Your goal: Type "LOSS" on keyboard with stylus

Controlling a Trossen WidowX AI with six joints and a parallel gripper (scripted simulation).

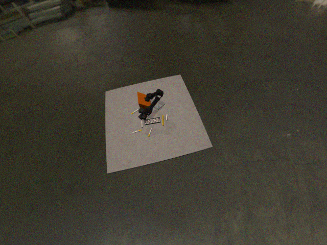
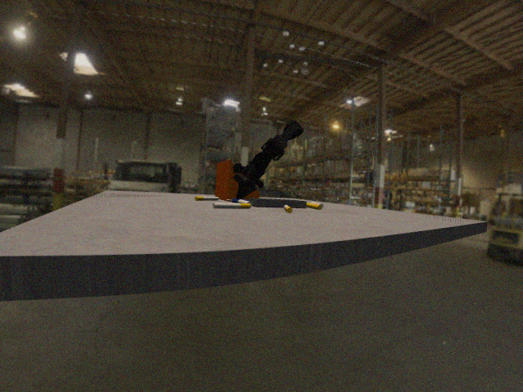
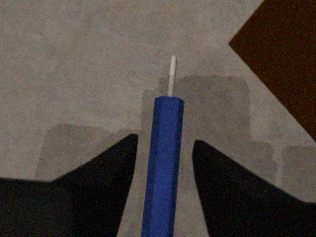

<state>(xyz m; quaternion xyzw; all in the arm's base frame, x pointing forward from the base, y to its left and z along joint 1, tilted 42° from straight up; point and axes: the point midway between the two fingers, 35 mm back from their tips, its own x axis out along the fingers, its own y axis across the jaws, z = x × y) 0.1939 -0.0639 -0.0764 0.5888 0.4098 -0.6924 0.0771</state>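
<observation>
Now: gripper tip 10 mm to the left of the blue stylus, 10 mm past it and 10 mm above it. From my gripper tip the other things lie so: grey stylus tip: 40 mm behind, 30 mm to the right, 10 mm below.
</observation>
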